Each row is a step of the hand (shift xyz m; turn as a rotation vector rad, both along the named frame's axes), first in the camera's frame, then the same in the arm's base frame.
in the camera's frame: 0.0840 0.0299 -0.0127 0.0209 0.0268 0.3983
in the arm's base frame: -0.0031 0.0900 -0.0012 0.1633 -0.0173 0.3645
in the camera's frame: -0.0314 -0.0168 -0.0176 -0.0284 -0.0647 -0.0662
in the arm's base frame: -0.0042 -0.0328 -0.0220 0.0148 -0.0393 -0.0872
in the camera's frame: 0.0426 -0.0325 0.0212 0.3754 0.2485 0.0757
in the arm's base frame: 0.0505 0.0277 0.0019 -0.0500 0.4227 0.1650
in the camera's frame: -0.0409 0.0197 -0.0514 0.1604 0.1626 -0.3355
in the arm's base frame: -0.0528 -0.0267 -0.0347 -0.2334 0.2400 -0.2295
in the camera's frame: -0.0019 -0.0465 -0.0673 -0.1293 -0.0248 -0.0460
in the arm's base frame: 0.0079 -0.0085 -0.0810 -0.0423 -0.1245 -0.0465
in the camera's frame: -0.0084 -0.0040 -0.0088 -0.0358 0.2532 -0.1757
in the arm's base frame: -0.0034 -0.0082 -0.0093 -0.3011 0.0646 -0.0375
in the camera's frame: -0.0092 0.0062 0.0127 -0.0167 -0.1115 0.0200
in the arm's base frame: -0.0025 -0.0082 0.0145 0.0963 -0.0526 -0.0329
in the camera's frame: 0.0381 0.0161 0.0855 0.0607 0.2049 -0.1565
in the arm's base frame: 0.0374 0.0312 0.0815 -0.2208 0.1385 -0.0470
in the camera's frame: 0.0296 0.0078 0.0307 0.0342 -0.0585 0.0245
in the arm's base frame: 0.0170 0.0269 0.0295 0.0708 0.0114 -0.0068
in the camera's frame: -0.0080 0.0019 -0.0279 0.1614 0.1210 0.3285
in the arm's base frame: -0.0167 -0.0038 -0.0235 0.0995 0.1524 0.3398
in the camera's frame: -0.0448 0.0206 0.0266 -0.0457 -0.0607 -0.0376
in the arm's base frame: -0.0198 -0.0389 0.0350 0.0187 -0.0576 -0.0593
